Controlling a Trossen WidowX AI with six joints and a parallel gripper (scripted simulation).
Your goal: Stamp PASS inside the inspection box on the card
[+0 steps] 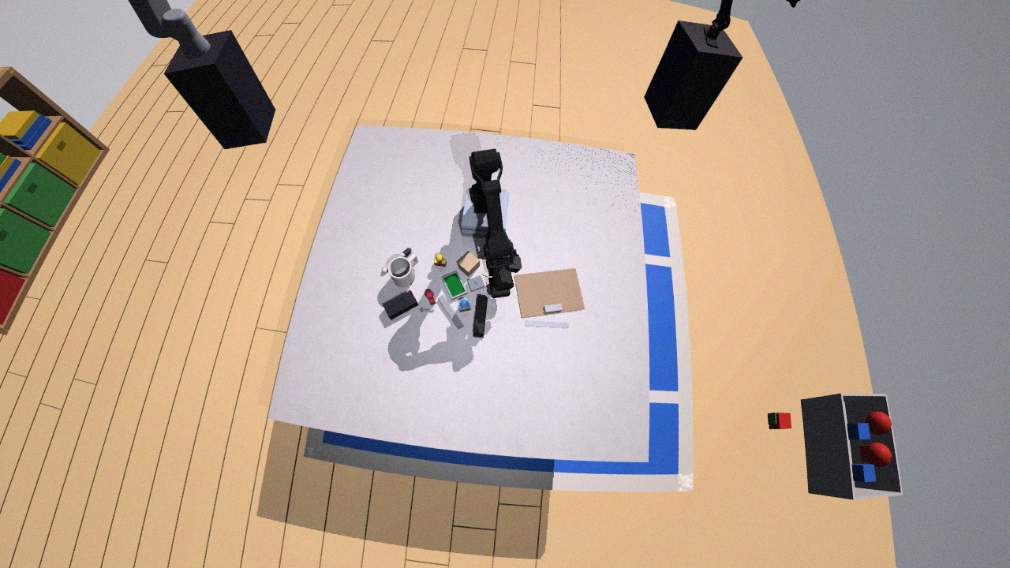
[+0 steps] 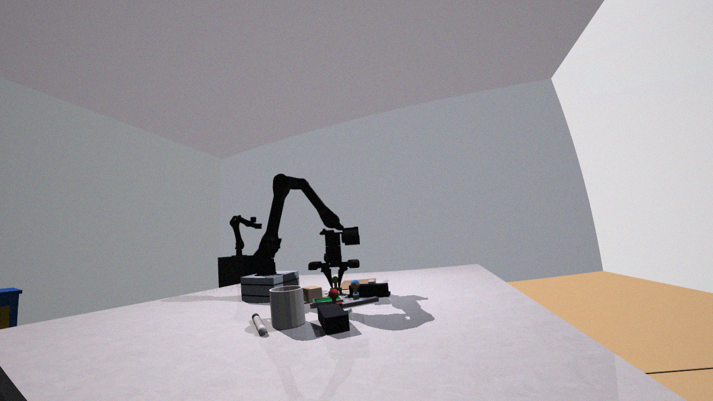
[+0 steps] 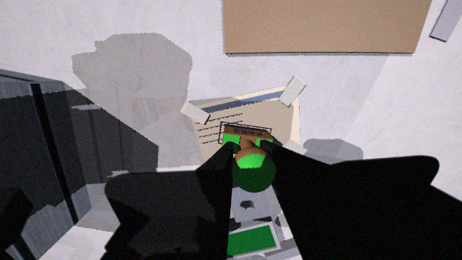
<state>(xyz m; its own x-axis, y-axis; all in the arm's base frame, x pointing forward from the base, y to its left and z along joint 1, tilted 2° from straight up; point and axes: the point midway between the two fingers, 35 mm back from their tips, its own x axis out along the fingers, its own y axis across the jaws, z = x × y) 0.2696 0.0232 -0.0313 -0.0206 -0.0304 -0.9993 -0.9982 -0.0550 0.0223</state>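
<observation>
The cream card is 30 mm below my gripper tip. From my gripper tip the other things lie so: cardboard box 60 mm behind, 90 mm to the right; green-knobbed stamp right at my gripper tip; long black bar 130 mm ahead, 60 mm to the right, 10 mm below.
</observation>
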